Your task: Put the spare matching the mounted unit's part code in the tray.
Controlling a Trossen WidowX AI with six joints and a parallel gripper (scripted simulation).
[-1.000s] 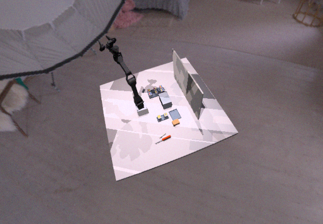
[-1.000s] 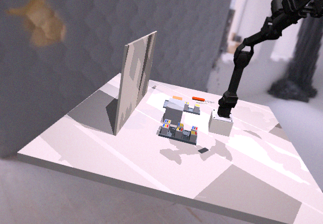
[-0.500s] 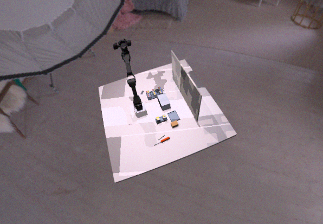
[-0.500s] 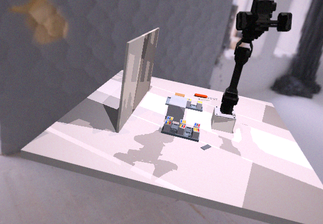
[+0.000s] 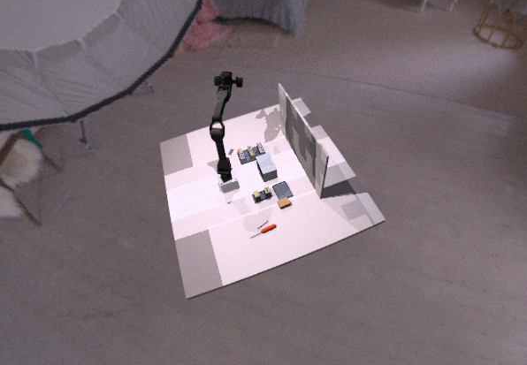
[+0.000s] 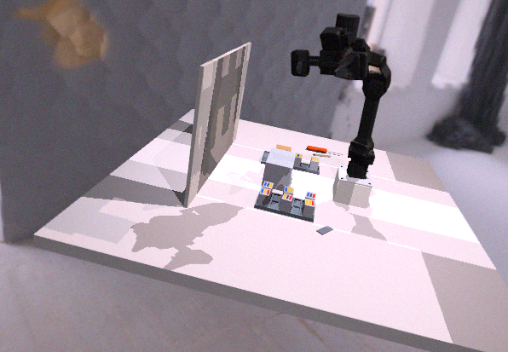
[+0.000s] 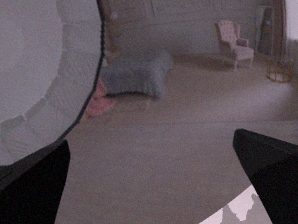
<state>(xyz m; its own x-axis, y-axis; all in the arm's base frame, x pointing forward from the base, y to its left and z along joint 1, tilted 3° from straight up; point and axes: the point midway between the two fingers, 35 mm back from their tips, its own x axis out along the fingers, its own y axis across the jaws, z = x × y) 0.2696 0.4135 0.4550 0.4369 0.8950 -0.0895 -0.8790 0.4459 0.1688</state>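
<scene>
Right now my gripper tip is 48 cm above the dark spare block, 27 cm to the left of it and 4 cm past it. The rest, counted from my gripper tip: tall patterned panel: 53 cm to the right, 29 cm below, 23 cm ahead; rack: 66 cm to the right, 51 cm below, 14 cm behind; grey mounted unit: 49 cm to the right, 47 cm below, 1 cm behind.
</scene>
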